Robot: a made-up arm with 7 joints.
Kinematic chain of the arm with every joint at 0, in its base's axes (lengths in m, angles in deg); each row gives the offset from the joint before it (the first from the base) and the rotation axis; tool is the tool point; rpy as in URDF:
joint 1: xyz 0 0 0.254 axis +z
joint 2: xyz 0 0 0 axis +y
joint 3: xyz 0 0 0.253 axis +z
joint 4: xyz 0.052 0 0 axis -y
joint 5: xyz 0.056 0 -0.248 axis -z
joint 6: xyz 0 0 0 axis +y
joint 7: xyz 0.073 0 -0.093 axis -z
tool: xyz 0 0 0 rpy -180 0 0
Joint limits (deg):
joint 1: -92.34..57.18
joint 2: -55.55..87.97
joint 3: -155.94..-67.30
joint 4: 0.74..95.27
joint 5: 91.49..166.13
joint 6: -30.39..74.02
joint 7: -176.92..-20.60
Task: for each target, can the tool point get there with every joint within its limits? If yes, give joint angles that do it. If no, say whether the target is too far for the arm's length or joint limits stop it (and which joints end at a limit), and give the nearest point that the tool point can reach.
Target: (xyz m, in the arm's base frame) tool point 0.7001 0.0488 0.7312
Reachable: no: too far | nearest point 0.4614 0.0322 0.5685 | short by 0.289 m
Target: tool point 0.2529 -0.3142 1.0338
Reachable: no: too far | nearest point 0.1611 -0.2002 0.7508 | short by 0.319 m
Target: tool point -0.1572 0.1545 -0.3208
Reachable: no: joint limits stop it (at a limit: joint 2, joint 3, joint 5) | nearest point -0.1631 0.1603 0.0024 | short by 0.323 m
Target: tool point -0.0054 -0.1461 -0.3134
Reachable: no: joint limits stop it (at a limit: joint 1, joint 2, joint 3, joint 5) | nearest point -0.0153 -0.1875 0.0056 | short by 0.322 m
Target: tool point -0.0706 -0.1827 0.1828
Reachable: yes | joints -45.73 -18.04 -78.71 8.59 141.30 53.44 -81.65
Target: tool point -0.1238 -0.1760 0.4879
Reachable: yes | joints 4.43 53.80 -144.12 50.18 158.57 4.93 -144.61
